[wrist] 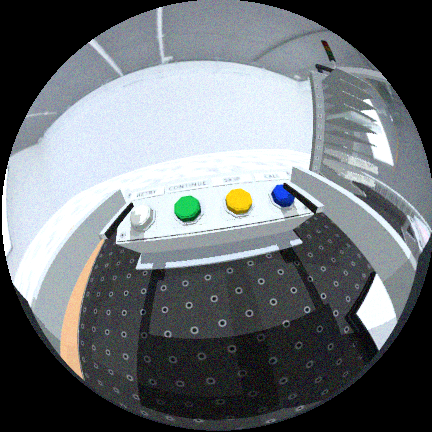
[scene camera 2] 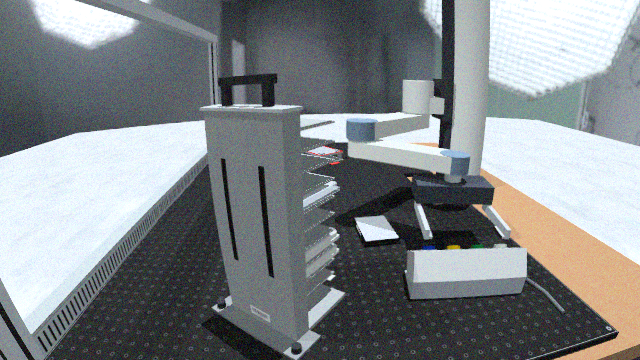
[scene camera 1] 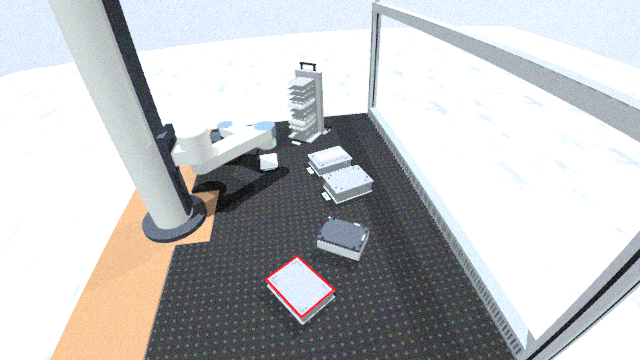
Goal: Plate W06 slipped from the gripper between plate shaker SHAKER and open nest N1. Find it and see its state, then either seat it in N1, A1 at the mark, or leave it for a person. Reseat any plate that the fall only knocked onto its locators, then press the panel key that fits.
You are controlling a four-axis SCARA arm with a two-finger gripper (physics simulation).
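Places are measured from the arm's base along level axes (x ahead, y left, z up), in millimetres.
Pixels of known places: gripper, fingertip midpoint: (wrist: pixel 204 182) (scene camera 2: pixel 469 234); arm's base, link origin: (scene camera 1: pixel 175 218).
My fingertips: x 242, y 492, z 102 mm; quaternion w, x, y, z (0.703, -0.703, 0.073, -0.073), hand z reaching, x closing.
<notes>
For each thing: its top centre in the pictures, then the offset to it from my fingertips. "spot": a spot on its surface instead. Level surfaces: height alone.
- key panel, top centre: (wrist: pixel 208 178) (scene camera 2: pixel 471 245) dz -6, dx +9, dy +27 mm
- white RETRY key, top centre: (wrist: pixel 137 207) dz -15, dx -68, dy +18 mm
- green CONTINUE key, top centre: (wrist: pixel 184 198) dz -15, dx -19, dy +10 mm
- yellow SKIP key, top centre: (wrist: pixel 238 191) dz -15, dx +30, dy +1 mm
- blue CALL key, top centre: (wrist: pixel 283 186) dz -15, dx +79, dy -7 mm
- dark-topped unit, surface spot: (scene camera 1: pixel 342 234) spot: dz -34, dx +370, dy -738 mm
- red-edged flat unit, top centre: (scene camera 1: pixel 298 283) (scene camera 2: pixel 320 148) dz -44, dx +217, dy -886 mm
- small white-topped block, top centre: (scene camera 2: pixel 375 227) (scene camera 1: pixel 268 161) dz -75, dx +133, dy -204 mm
- framed screen, surface spot: (scene camera 1: pixel 374 60) spot: dz +232, dx +738, dy +192 mm
- mat, surface height: dz -89 mm
- cable, surface spot: (scene camera 2: pixel 547 292) spot: dz -82, dx -139, dy +111 mm
My gripper (scene camera 2: pixel 466 235) (wrist: pixel 204 182) is open and empty, its fingers above the key panel (scene camera 2: pixel 466 270) (wrist: pixel 215 223). The panel carries a white RETRY key (wrist: pixel 142 217), a green CONTINUE key (wrist: pixel 187 208), a yellow SKIP key (wrist: pixel 239 201) and a blue CALL key (wrist: pixel 283 196). The fingers hang apart from the keys in the scene camera 2 view. A dark-topped unit (scene camera 1: pixel 342 234), a red-edged flat unit (scene camera 1: pixel 300 287) and two grey blocks (scene camera 1: pixel 348 181) (scene camera 1: pixel 330 157) stand on the mat. I cannot tell which thing is plate W06, nor its state.
A tall rack (scene camera 1: pixel 319 100) (scene camera 2: pixel 250 200) (wrist: pixel 318 125) with stacked shelves stands near the panel. A small white-topped block (scene camera 1: pixel 268 160) (scene camera 2: pixel 376 228) (wrist: pixel 380 312) lies between them. A framed screen (scene camera 1: pixel 374 60) borders the mat (scene camera 1: pixel 240 300). A cable (scene camera 2: pixel 547 292) leaves the panel's side.
</notes>
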